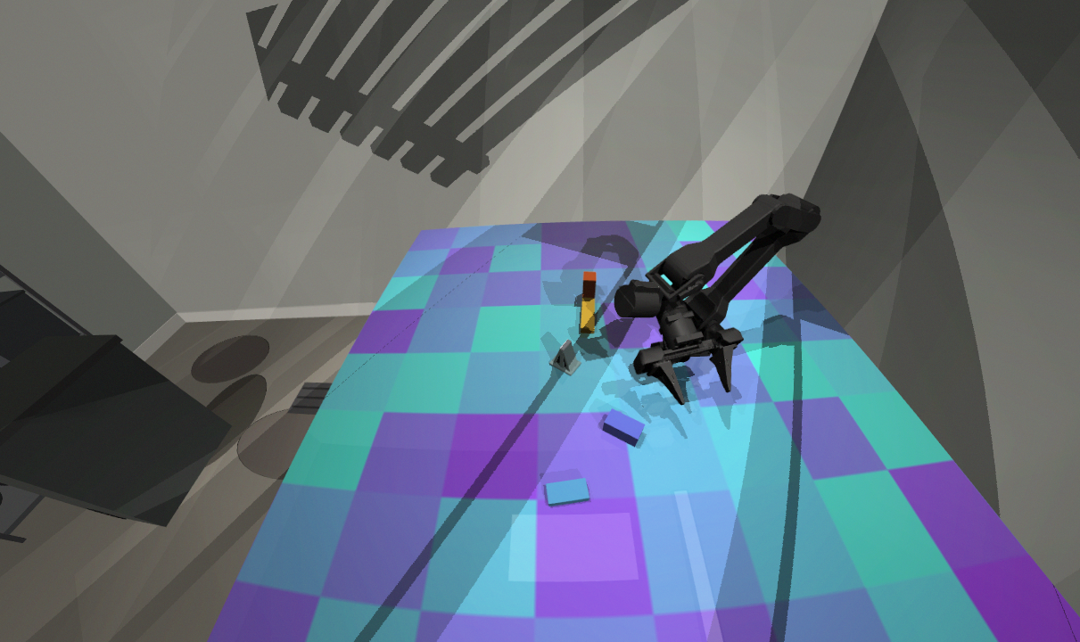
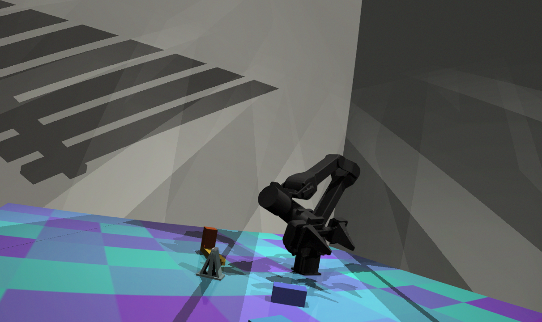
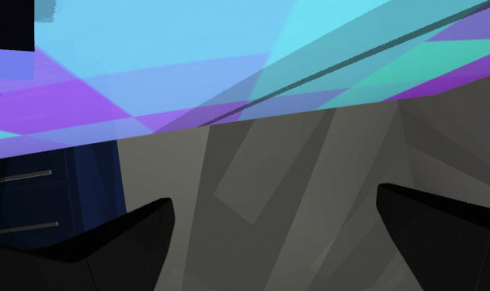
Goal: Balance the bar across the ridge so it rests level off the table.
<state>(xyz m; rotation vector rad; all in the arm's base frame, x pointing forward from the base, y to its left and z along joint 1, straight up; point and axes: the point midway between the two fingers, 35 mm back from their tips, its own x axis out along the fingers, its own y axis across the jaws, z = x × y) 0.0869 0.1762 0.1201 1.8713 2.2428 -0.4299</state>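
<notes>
My gripper tip is 120 mm short of the dark blue block and 90 mm above it. From my gripper tip the other things lie so: flat light blue block: 230 mm ahead, 110 mm to the left, 100 mm below.
</notes>
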